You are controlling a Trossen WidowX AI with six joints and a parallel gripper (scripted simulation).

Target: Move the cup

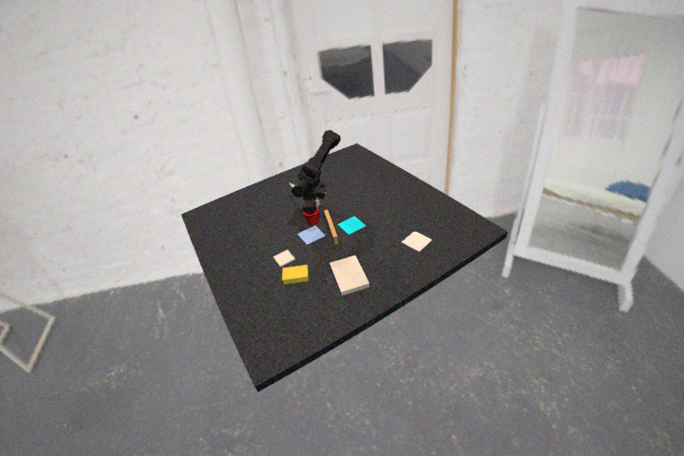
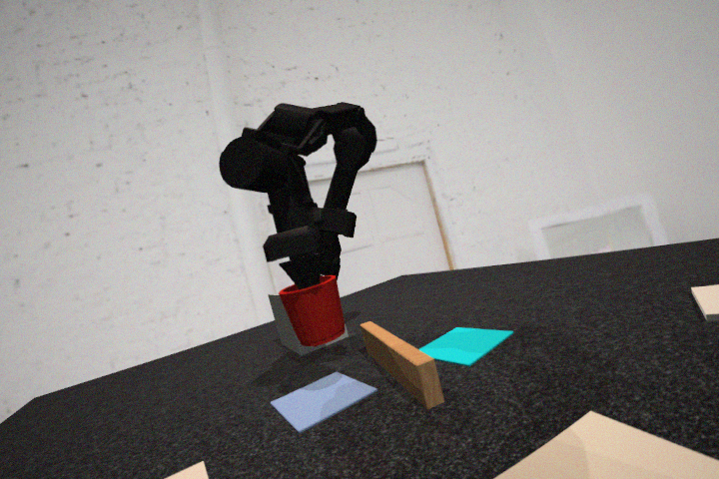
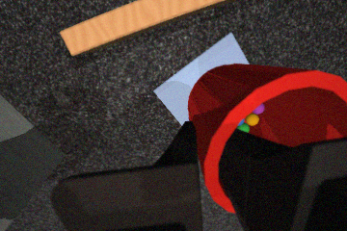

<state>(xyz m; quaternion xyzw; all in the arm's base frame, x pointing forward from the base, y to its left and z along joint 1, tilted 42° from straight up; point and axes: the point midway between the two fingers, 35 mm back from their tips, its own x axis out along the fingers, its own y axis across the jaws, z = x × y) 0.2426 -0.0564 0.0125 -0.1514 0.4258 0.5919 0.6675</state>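
The cyan pad is 170 mm to the left of my gripper tip, 120 mm below it and 70 mm ahead of it. The rest, counted from my gripper tip: red cup (30 mm ahead, 10 mm to the right); wooden block (100 mm below, 70 mm to the left, 50 mm ahead); light blue pad (120 mm below, 40 mm to the right, 30 mm ahead).
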